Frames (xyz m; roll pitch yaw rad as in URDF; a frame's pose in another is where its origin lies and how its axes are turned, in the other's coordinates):
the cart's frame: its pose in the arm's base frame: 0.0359 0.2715 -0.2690 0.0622 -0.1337 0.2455
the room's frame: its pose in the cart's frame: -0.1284 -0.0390 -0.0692 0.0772 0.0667 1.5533
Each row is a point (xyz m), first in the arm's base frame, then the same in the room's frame.
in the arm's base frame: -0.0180 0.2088 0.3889
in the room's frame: -0.0138 -0.0916 0.7419
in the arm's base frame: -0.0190 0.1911 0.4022
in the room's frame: -0.0308 -0.0874 0.7554
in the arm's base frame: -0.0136 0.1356 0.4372
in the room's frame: -0.0862 -0.0821 0.7907
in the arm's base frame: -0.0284 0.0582 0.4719
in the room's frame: -0.1583 -0.0522 0.8269
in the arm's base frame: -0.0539 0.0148 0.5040
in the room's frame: -0.1949 -0.0194 0.8608
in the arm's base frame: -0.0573 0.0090 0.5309
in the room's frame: -0.1999 -0.0162 0.8879
